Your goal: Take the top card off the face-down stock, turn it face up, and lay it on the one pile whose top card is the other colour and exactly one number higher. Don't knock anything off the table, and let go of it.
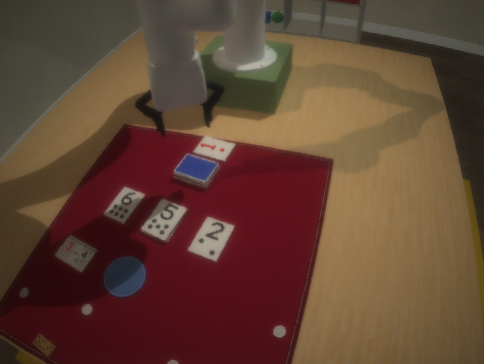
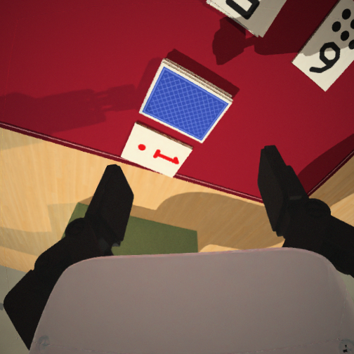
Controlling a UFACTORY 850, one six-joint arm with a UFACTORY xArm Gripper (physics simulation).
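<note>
The face-down stock (image 1: pixel 196 168) (image 2: pixel 186 103) is a squared stack with a blue-backed card on top. A face-up card with a red 1 (image 1: pixel 214 148) (image 2: pixel 157 150) lies beside it at the mat's back edge. Three face-up piles with black numbers lie in a row: a 6 (image 1: pixel 124 204) (image 2: pixel 331 50), a 5 (image 1: pixel 164 220) (image 2: pixel 260 12) and a 2 (image 1: pixel 211 239). The 5 pile is thicker than one card. My gripper (image 1: pixel 185 129) (image 2: pixel 190 172) is wide open and empty, above the table near the mat's back edge, on the robot-base side of the stock.
The dark red mat (image 1: pixel 260 280) (image 2: pixel 60 55) carries a small printed card (image 1: pixel 76 253), a blue disc (image 1: pixel 125 276), white discs (image 1: pixel 87 309) (image 1: pixel 279 331) and a tan dotted tile (image 1: pixel 44 345). The green base block (image 1: pixel 245 90) (image 2: pixel 160 237) stands behind the mat on the wooden table (image 1: pixel 390 225).
</note>
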